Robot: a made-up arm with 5 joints.
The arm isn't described. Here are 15 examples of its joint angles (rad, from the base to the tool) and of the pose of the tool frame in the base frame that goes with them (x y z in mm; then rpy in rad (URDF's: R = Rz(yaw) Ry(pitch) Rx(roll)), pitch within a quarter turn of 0, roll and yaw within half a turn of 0).
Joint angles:
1: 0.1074 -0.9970 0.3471 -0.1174 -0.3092
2: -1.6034 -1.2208 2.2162 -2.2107 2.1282
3: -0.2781 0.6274 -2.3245 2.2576 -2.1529
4: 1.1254 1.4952 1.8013 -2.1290 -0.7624
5: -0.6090 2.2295 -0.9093 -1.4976 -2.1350
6: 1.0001 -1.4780 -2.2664 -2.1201 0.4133
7: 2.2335 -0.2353 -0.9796 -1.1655 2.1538
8: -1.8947 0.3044 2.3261 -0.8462 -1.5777
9: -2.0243 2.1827 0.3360 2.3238 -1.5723
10: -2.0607 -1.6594 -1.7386 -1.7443 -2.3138
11: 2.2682 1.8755 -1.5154 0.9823 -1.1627
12: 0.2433 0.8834 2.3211 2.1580 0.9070
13: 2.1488 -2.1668 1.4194 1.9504 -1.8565
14: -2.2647 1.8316 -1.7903 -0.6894 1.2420
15: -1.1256 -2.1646 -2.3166 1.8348 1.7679
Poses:
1: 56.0 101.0 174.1 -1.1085 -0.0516 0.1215
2: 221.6 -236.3 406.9 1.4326 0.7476 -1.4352
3: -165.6 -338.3 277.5 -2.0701 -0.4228 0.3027
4: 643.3 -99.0 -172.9 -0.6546 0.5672 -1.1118
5: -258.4 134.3 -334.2 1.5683 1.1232 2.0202
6: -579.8 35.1 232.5 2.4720 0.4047 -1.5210
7: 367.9 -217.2 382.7 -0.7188 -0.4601 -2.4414
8: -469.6 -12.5 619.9 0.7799 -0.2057 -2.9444
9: -293.7 122.5 -308.7 -1.7661 -0.2287 2.4530
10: 492.4 98.2 313.7 0.2124 -0.7280 -0.8149
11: 399.9 80.4 -90.0 1.6551 -1.0268 -1.2201
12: 221.1 -525.1 101.2 -2.2327 0.0320 -1.4286
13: -250.6 -174.9 -181.9 2.8493 0.6576 0.0570
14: -284.7 581.4 -164.7 1.6071 -0.7809 -1.8241
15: 410.3 218.1 -159.9 2.3184 -0.6522 0.5146
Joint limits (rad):
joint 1: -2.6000..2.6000
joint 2: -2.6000..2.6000
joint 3: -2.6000..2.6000
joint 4: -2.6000..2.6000
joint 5: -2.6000..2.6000
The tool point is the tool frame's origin. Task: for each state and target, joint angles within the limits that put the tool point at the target. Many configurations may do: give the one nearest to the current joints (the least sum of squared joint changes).
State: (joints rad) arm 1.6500 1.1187 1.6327 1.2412 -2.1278
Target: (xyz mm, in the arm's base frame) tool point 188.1 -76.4 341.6
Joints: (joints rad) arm 1.0470 0.4651 1.2891 1.5349 -2.5008
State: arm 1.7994 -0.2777 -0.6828 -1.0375 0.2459
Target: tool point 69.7 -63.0 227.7
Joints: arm 1.8926 -0.2843 -0.2040 -0.3273 0.2131
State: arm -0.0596 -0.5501 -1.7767 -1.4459 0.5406
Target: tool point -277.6 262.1 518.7
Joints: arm -0.0544 -0.7483 -2.0951 -1.6447 0.7312
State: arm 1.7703 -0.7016 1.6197 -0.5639 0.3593
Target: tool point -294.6 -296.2 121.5
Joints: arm 2.6000 -1.4206 2.1019 -0.3155 0.1973
